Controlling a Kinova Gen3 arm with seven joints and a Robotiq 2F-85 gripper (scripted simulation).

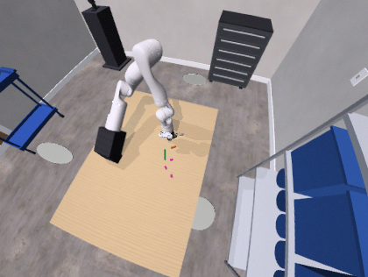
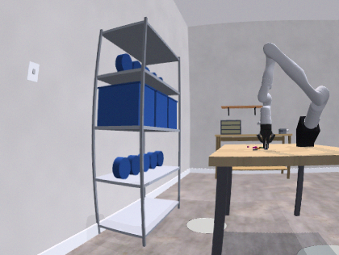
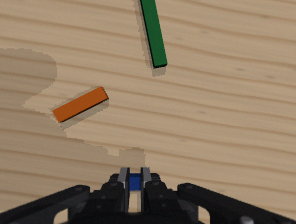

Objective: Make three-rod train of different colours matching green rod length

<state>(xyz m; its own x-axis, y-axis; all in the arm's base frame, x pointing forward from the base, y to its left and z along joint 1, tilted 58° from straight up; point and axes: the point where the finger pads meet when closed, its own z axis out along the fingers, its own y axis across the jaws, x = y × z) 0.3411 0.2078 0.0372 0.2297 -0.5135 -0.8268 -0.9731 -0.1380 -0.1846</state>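
The small blue rod lies 10 mm below my hand. Round my hand: grey rod 70 mm ahead, 80 mm to the left, 10 mm below; green rod 20 mm ahead, 130 mm to the right, 10 mm below; orange rod 50 mm ahead, 50 mm to the right, 10 mm below.
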